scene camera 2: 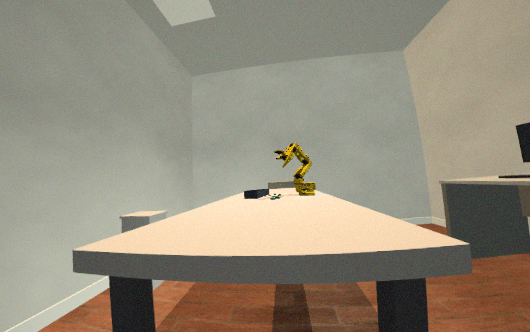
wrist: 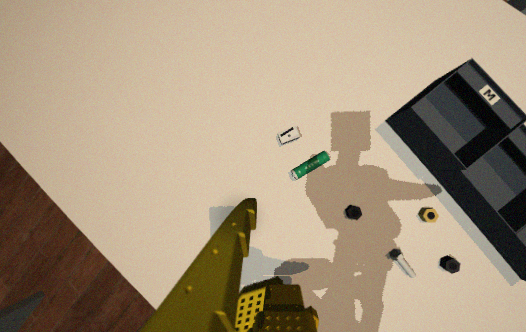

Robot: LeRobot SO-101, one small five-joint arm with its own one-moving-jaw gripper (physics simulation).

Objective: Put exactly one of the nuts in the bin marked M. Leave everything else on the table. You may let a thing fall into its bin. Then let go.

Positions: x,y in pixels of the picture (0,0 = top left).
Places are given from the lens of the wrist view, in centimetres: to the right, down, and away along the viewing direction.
dark bin block [wrist: 459,127]: 24, -5, 22
